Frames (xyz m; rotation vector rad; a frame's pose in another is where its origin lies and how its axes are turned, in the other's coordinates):
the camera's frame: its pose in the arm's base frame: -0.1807 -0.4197 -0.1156 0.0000 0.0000 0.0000
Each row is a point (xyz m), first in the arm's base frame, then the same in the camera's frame.
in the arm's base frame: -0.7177 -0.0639 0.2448
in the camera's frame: -0.5370 0.3558 0.3604
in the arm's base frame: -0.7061 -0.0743 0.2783
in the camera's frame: -0.5254 0.3454 0.3939
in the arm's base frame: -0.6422 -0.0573 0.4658
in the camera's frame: -0.4615 0.3624 0.5814
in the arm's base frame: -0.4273 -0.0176 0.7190
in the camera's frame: -0.2466 0.4021 0.8346
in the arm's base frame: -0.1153 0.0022 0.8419
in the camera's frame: 0.0654 0.4219 0.9575
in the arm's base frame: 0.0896 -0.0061 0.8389
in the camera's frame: 0.2703 0.4136 0.9545
